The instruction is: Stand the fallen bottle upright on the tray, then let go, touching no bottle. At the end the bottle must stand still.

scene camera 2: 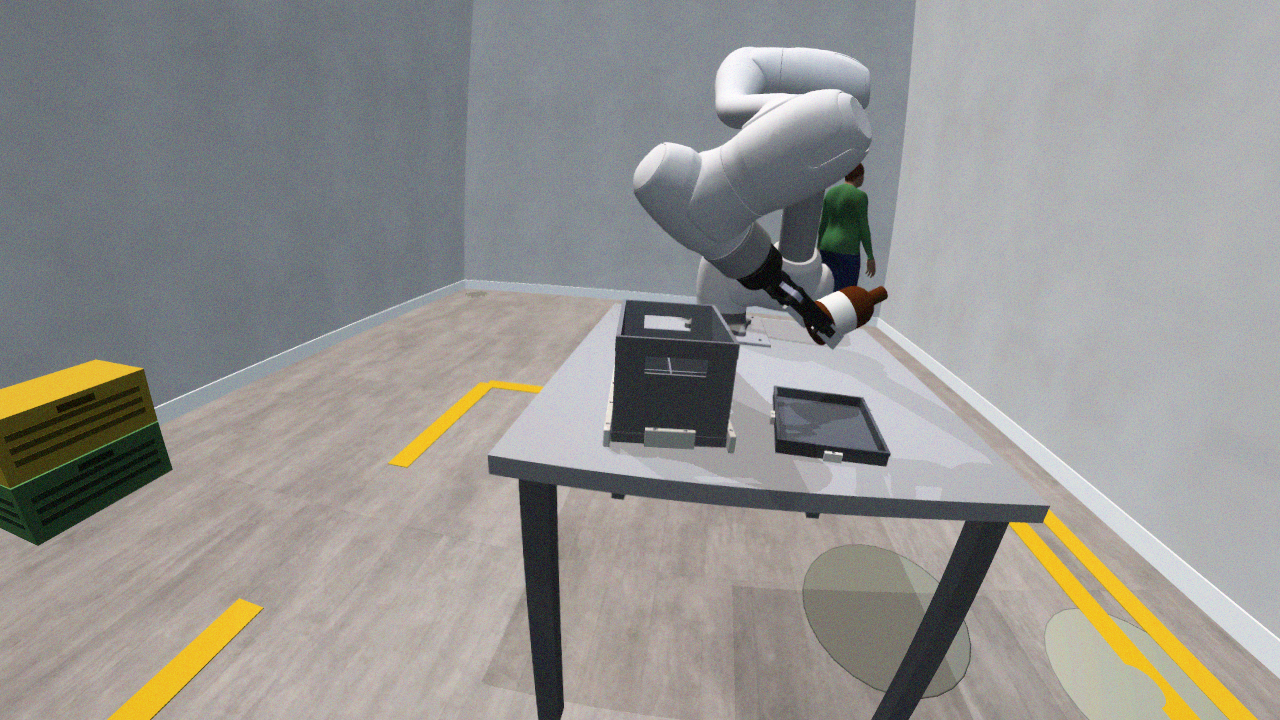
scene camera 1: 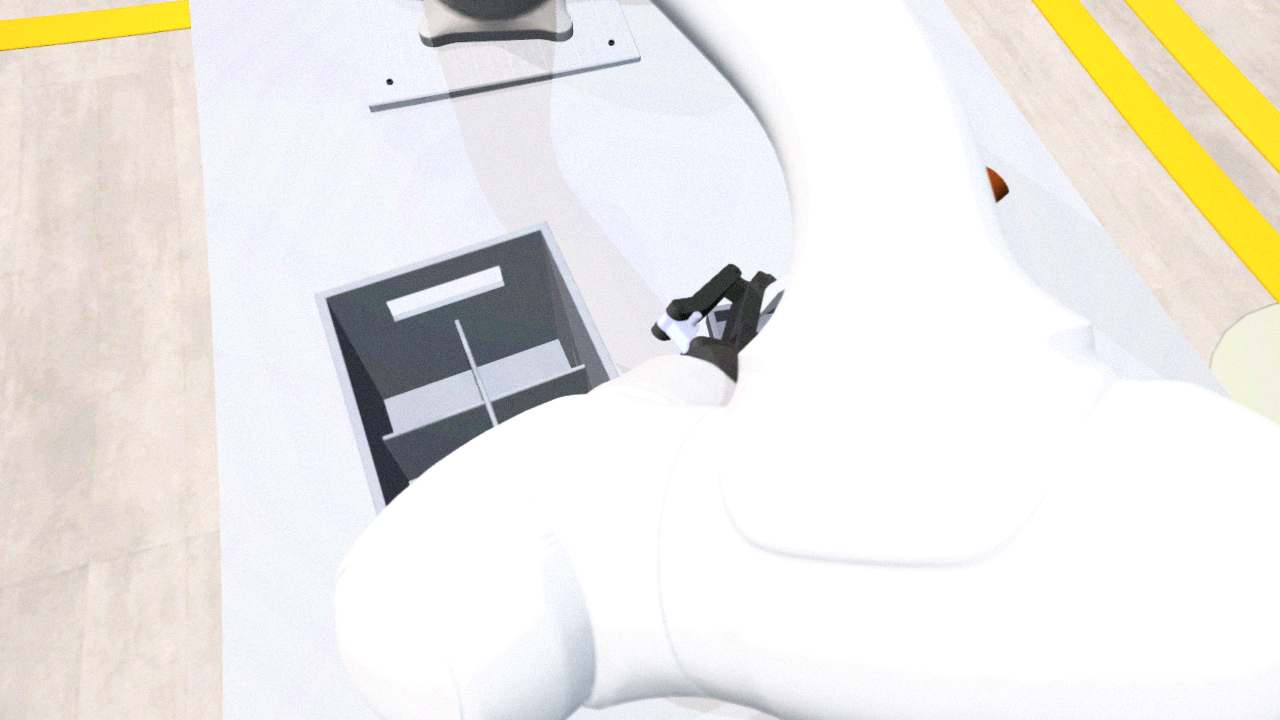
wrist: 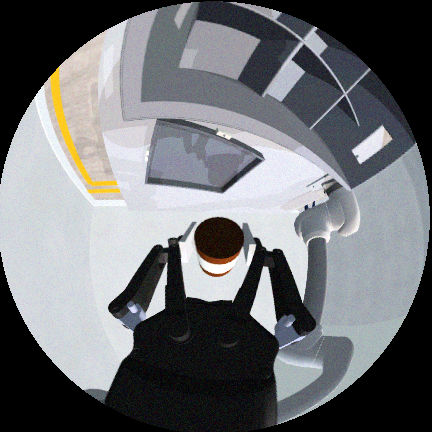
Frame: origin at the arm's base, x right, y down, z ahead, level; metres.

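Seen in the pictures: gripper, between the fingertips: [scene camera 2: 822, 331] [wrist: 219, 230]; arm's base, origin of its link: [wrist: 335, 182].
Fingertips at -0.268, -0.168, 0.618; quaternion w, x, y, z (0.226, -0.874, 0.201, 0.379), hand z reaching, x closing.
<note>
Pixels of each thing's top centre, then the offset from my fingertips to it, as dx, dy, dz.
- brown bottle with a white label, centre of its top: [scene camera 2: 853, 283] [wrist: 219, 278] -0.043, -0.088, -0.019
- dark grey tray, centre of its top: [scene camera 2: 826, 415] [wrist: 201, 168] -0.035, +0.156, -0.004
- tall dark grey divided crate, centre of its top: [scene camera 1: 488, 398] [scene camera 2: 673, 318] +0.260, +0.006, +0.040
The brown bottle with a white label [scene camera 2: 838, 310] [wrist: 219, 245] is tilted in the air, its neck pointing up and to the right in scene camera 2 and its flat base facing the wrist camera. A small orange-brown part of the bottle [scene camera 1: 997, 184] shows beside the arm in scene camera 1. My gripper [scene camera 2: 825, 332] [wrist: 219, 230] is shut on the bottle's body, one finger pad on each side. The dark grey tray [scene camera 2: 863, 457] [wrist: 185, 187] lies on the table, apart from the bottle and below its height. The arm hides most of the tray in scene camera 1.
A tall dark grey divided crate [scene camera 1: 429, 260] [scene camera 2: 675, 407] stands on the table [scene camera 2: 769, 492], beside the tray. The arm's base stands at the table's far end. A person in green [scene camera 2: 844, 219] is behind the arm. Yellow and green boxes [scene camera 2: 80, 394] are on the floor at left.
</note>
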